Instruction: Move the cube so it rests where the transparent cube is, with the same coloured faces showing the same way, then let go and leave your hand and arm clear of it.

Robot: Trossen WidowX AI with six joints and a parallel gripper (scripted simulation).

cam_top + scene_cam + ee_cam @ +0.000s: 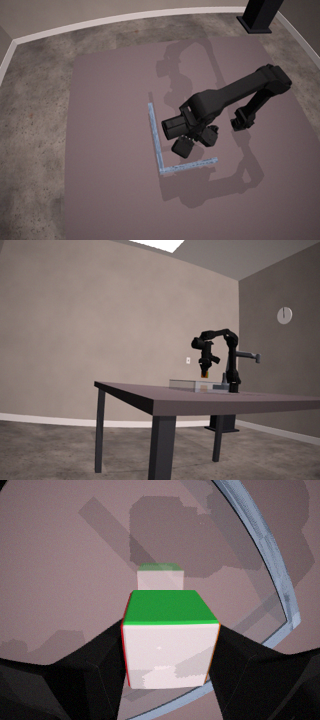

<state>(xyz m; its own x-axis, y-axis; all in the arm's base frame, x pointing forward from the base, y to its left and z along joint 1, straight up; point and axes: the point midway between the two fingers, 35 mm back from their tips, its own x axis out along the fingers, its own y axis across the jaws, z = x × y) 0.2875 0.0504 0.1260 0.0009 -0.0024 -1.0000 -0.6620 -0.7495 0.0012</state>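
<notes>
My gripper is now 11 cm above the transparent cube.
</notes>
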